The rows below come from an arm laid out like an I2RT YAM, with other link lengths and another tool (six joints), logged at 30 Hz.
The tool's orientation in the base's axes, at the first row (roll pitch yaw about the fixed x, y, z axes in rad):
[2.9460 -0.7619 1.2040]
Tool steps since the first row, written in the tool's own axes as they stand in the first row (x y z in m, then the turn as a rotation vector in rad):
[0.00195 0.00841 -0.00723 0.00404 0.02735 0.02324]
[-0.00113 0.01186 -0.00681 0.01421 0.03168 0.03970]
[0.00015 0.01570 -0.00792 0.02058 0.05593 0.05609]
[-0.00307 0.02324 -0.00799 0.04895 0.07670 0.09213]
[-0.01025 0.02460 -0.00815 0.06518 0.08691 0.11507]
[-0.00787 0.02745 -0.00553 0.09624 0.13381 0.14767]
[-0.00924 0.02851 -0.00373 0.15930 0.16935 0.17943]
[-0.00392 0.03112 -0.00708 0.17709 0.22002 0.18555]
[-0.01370 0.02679 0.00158 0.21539 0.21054 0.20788]
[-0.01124 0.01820 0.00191 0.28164 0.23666 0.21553]
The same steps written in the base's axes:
[0.00473 -0.00676 0.00766 0.03464 0.00275 -0.00986]
[0.00711 -0.01025 0.00572 0.04801 0.01681 -0.01391]
[0.01030 -0.01184 0.00793 0.07766 0.01876 -0.01774]
[0.01598 -0.01765 0.00682 0.11833 0.04829 -0.02081]
[0.01522 -0.02324 0.00217 0.14113 0.06728 -0.02445]
[0.01943 -0.02152 0.00235 0.20371 0.08422 -0.01956]
[0.02075 -0.02194 0.00028 0.26438 0.12772 0.00643]
[0.02298 -0.02147 0.00669 0.31555 0.11900 0.02149]
[0.02036 -0.02114 -0.00681 0.32674 0.16195 0.03075]
[0.01368 -0.01520 -0.00656 0.36984 0.19854 0.07473]

